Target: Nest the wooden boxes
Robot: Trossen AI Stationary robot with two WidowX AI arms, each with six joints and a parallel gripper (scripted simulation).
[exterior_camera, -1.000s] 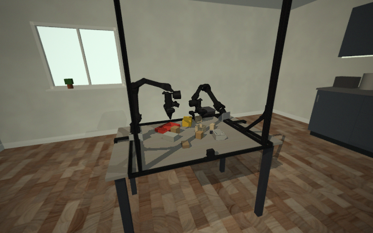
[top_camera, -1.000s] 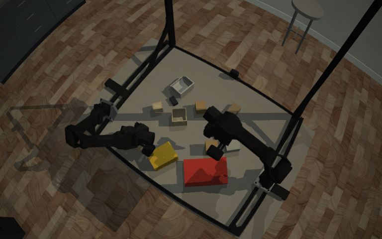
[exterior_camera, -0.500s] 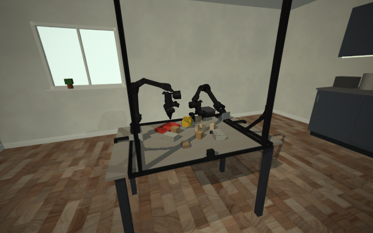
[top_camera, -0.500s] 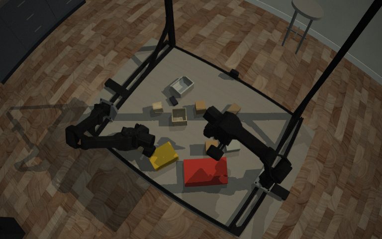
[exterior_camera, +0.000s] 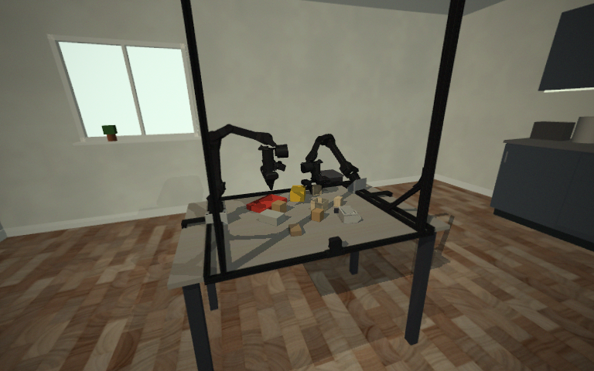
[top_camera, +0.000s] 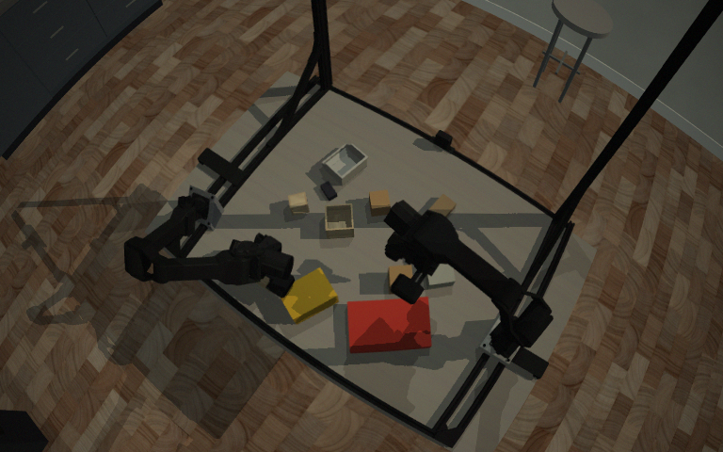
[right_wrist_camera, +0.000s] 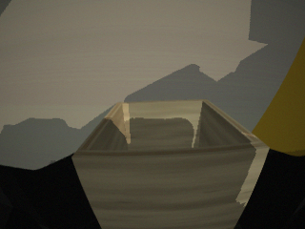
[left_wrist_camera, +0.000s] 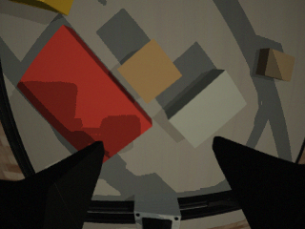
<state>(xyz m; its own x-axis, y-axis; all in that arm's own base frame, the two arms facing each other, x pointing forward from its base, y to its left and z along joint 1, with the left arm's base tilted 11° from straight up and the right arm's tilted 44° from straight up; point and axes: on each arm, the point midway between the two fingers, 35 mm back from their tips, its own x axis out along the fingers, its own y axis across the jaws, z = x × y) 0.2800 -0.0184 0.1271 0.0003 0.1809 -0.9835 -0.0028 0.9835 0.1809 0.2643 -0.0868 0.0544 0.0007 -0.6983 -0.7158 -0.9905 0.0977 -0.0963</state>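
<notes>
Now: right hand 130 mm to the right of the yellow block and 10 mm above it. Round my right hand: dark block: 300 mm behind, 40 mm to the left, 30 mm below; then white tray: 400 mm behind, 50 mm to the left, 10 mm below; then red block: 20 mm behind, 350 mm to the left, 20 mm below.
</notes>
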